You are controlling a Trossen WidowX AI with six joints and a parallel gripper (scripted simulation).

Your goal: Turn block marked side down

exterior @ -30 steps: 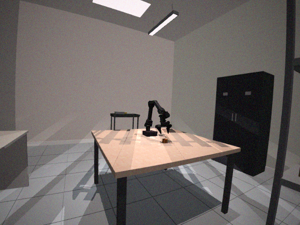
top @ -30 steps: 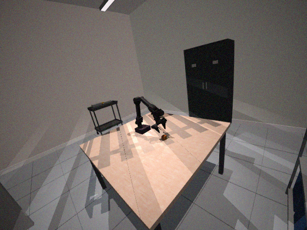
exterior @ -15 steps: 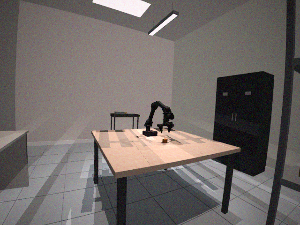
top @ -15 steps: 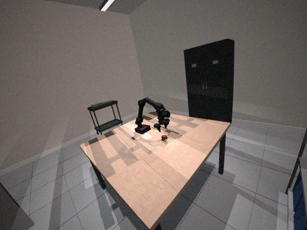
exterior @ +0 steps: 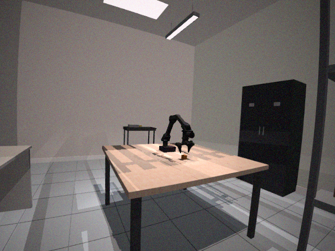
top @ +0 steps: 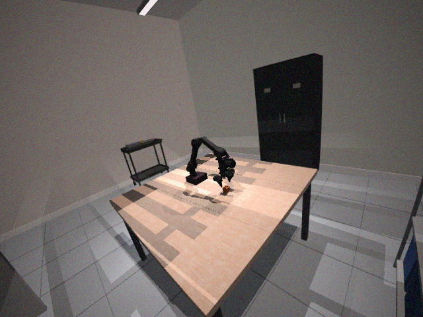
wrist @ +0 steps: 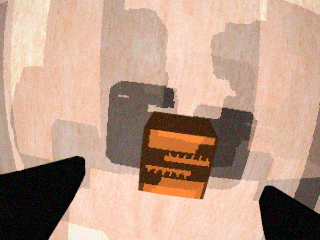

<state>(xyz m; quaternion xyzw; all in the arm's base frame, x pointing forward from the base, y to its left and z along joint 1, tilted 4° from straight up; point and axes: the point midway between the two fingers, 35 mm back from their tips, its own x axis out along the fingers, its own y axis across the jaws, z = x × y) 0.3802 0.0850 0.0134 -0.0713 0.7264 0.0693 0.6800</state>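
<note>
Right now the block is 4 cm below my gripper tip and 1 cm behind it.
</note>
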